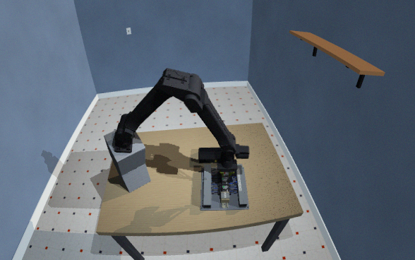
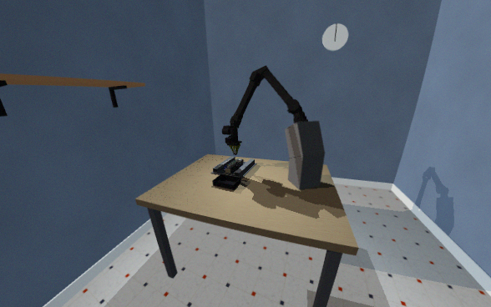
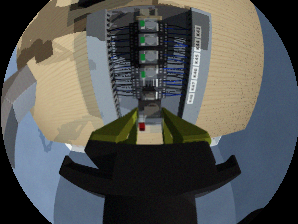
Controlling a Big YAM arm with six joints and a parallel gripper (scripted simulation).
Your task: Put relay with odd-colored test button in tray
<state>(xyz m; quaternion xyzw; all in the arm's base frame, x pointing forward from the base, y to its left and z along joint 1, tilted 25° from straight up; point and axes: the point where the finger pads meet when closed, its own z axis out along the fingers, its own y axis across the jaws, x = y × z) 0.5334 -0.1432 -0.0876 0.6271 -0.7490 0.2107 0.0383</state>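
Now: hand 20 mm past the black tray, 280 mm to the right of it and 120 mm above it. The rest, counted from my hand: relay (right at my hand).
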